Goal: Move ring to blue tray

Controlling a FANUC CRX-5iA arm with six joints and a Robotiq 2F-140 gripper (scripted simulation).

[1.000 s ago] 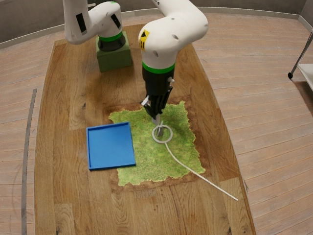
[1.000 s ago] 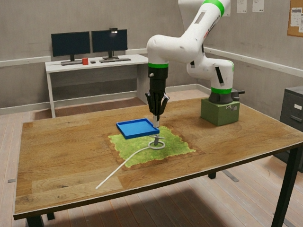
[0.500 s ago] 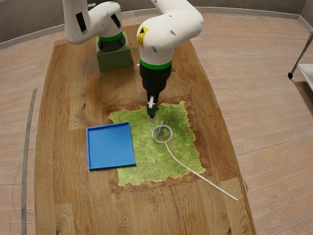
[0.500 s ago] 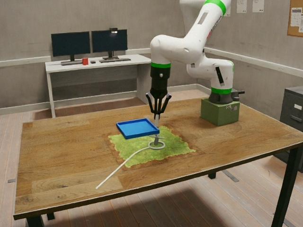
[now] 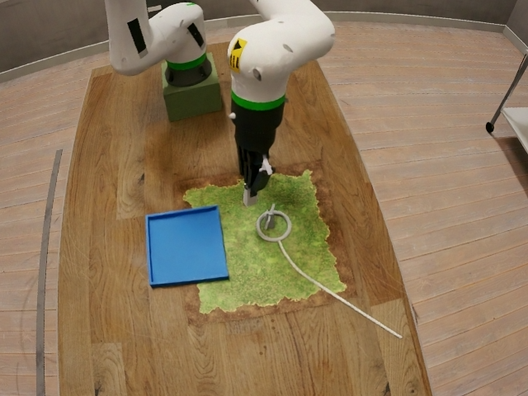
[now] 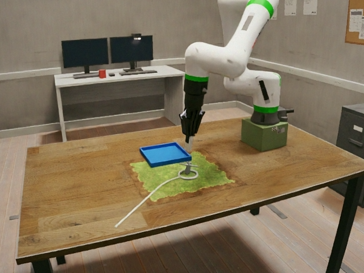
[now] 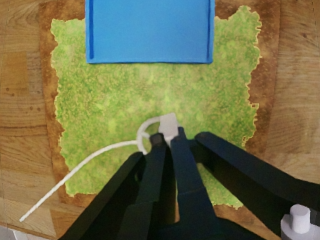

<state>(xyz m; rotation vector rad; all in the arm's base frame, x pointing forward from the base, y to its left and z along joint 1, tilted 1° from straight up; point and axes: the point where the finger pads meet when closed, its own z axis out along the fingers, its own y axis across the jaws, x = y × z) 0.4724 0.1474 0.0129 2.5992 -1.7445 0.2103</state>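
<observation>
Now: hand 100 mm above the grey stake, 40 mm to the right of it and 20 mm short of it. From my hand the other things lie so: blue tray: 170 mm to the right, 120 mm below, 60 mm ahead; then ring: 120 mm below, 50 mm to the left, 20 mm ahead.
</observation>
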